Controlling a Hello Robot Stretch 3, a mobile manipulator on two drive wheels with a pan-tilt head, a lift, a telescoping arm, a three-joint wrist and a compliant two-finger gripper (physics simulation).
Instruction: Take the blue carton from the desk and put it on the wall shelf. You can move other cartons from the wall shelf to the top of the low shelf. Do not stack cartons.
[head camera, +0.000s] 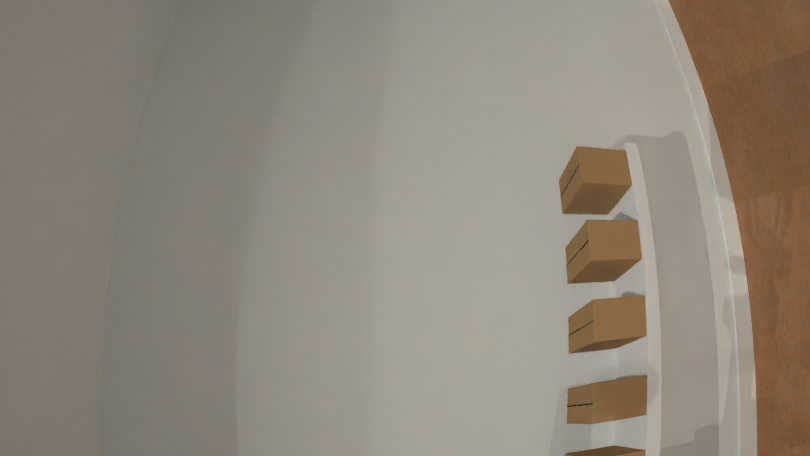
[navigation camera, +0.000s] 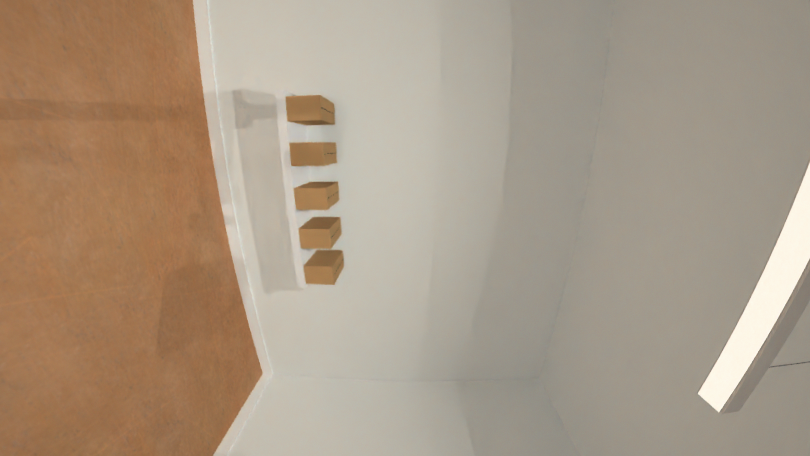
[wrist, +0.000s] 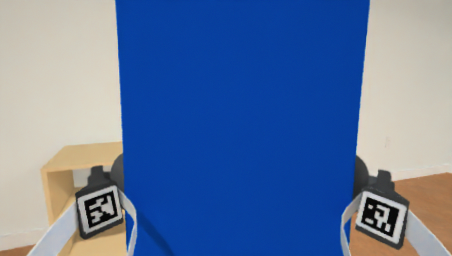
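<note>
The blue carton (wrist: 242, 100) fills the middle of the wrist view, upright between the fingertips. My gripper (wrist: 238, 170) is shut on it, one dark fingertip against each side; the carton hides the inner faces of the fingertips. The white wall shelf (head camera: 651, 283) (navigation camera: 286, 169) appears turned sideways in the head and navigation views. It bears several brown cartons in a spaced row, among them an end carton (head camera: 603, 172) (navigation camera: 324, 267) and one at the other end (navigation camera: 308, 109). The low shelf (wrist: 90, 152) shows in part behind the carton at the left of the wrist view.
A pale wall (head camera: 453, 226) (navigation camera: 396, 198) stands behind the wall shelf. The brown floor (head camera: 782, 254) (navigation camera: 102, 226) (wrist: 430, 200) runs along its foot. In the navigation view a room corner lies beyond one end of the shelf, and a long ceiling lamp (navigation camera: 759, 300) hangs at the right.
</note>
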